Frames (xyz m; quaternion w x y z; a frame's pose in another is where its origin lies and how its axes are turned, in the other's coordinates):
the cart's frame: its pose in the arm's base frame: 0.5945 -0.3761 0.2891 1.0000 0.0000 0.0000 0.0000
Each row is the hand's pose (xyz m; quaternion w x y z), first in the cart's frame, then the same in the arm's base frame.
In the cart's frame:
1: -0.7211 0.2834 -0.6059 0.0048 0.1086 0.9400 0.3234
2: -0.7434 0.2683 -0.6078 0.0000 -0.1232 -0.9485 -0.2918
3: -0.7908 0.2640 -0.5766 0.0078 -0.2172 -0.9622 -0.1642
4: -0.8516 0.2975 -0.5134 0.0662 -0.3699 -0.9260 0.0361
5: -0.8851 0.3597 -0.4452 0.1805 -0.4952 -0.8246 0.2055
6: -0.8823 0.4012 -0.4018 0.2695 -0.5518 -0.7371 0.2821
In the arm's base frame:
1: -0.1266 -0.0927 -0.3168 0.0048 0.1086 0.9400 0.3234
2: -0.1489 -0.1078 -0.3187 0.0000 0.1232 0.9485 0.2918
3: -0.1963 -0.1121 -0.2875 0.0078 -0.2172 -0.9622 -0.1642
4: -0.2571 -0.0786 -0.2243 0.0662 -0.3699 -0.9260 0.0361
5: -0.2906 -0.0164 -0.1561 0.1805 -0.4952 -0.8246 0.2055
6: -0.2878 0.0251 -0.1127 0.2695 -0.5518 -0.7371 0.2821

